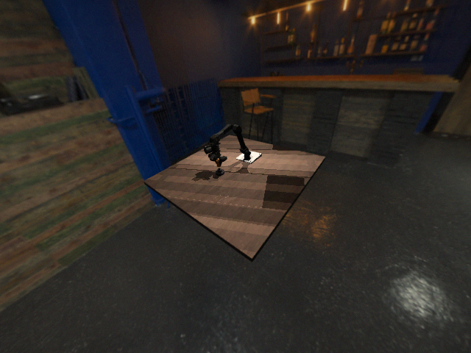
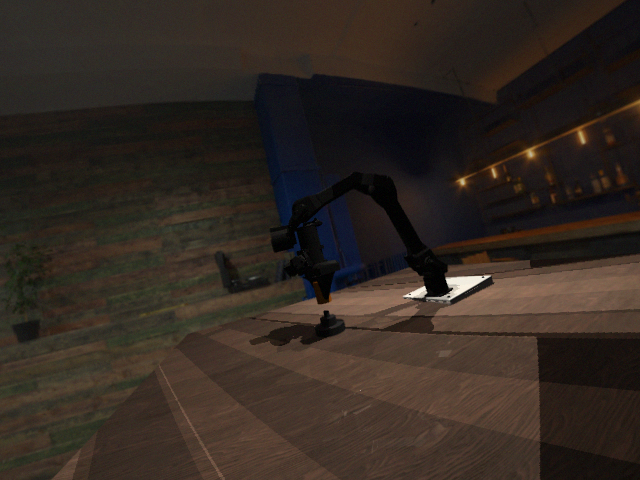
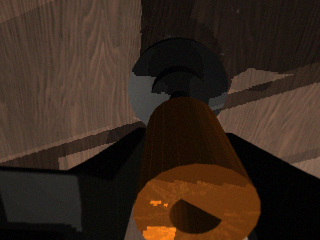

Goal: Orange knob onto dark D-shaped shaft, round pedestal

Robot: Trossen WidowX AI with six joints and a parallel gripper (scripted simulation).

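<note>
The dark round pedestal is 60 mm below my gripper tip. The rest, counted from my gripper tip: orange knob: 20 mm above.
</note>
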